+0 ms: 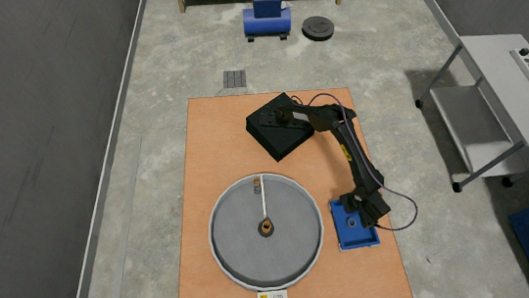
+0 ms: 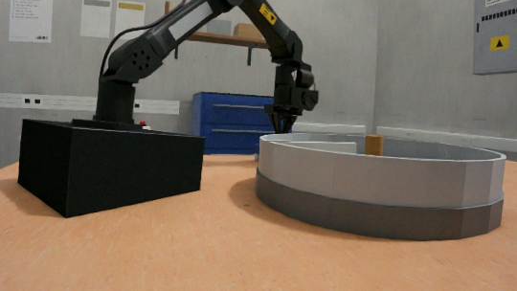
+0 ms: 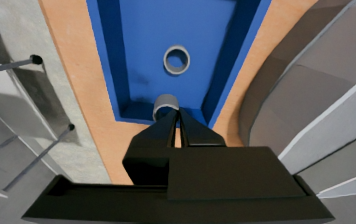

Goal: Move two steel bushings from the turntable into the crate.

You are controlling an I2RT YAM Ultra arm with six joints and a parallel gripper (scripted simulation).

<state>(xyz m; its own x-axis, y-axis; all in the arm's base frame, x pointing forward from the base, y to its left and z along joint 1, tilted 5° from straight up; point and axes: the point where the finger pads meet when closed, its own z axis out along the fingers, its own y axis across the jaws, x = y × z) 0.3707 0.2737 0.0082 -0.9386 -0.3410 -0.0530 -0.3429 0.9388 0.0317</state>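
The blue crate is 5 cm ahead of my hand, 2 cm to the left of it and 5 cm below it. Also, from my hand: grey turntable (10 cm ahead, 32 cm to the right, 2 cm below).
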